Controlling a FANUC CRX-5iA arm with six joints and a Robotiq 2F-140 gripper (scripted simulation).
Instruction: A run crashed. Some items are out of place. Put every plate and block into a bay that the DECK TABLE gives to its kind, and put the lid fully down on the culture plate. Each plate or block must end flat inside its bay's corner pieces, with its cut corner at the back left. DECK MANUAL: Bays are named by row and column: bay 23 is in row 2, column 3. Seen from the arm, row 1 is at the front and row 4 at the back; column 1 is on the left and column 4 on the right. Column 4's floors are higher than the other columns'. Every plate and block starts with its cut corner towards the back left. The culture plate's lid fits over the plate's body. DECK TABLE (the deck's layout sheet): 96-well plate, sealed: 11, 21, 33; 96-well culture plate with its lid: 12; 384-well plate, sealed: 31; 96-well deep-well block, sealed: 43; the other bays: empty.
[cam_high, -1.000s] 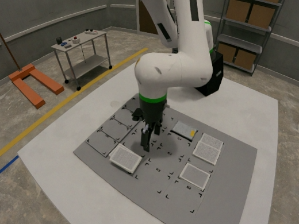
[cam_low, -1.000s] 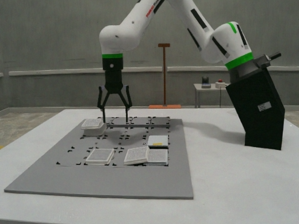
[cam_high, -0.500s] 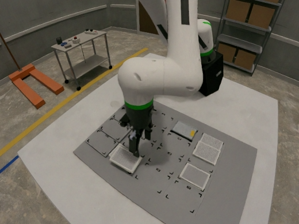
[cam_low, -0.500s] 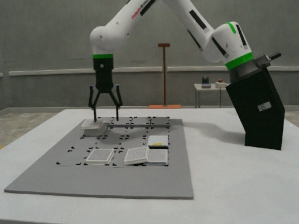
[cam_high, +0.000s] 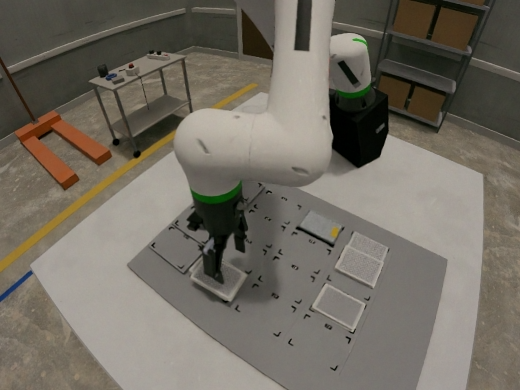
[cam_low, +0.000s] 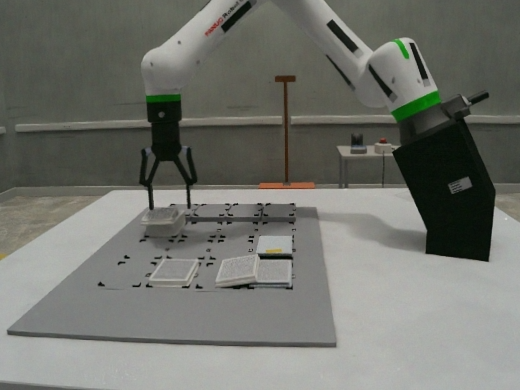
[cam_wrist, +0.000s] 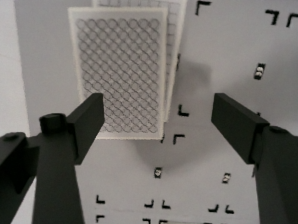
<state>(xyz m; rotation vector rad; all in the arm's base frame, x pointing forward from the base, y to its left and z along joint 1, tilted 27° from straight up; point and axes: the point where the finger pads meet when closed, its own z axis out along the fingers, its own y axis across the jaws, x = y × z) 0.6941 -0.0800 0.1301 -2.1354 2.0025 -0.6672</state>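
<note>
Now: hand 80 mm above the tall white block, 40 mm to the left of it and 20 mm short of it. From my hand the other things lie so: plate (320 mm to the left, 270 mm behind, 90 mm below); then lid (280 mm behind, 150 mm to the left, 80 mm below); then bay label (300 mm to the left, 100 mm below, 100 mm behind).
</note>
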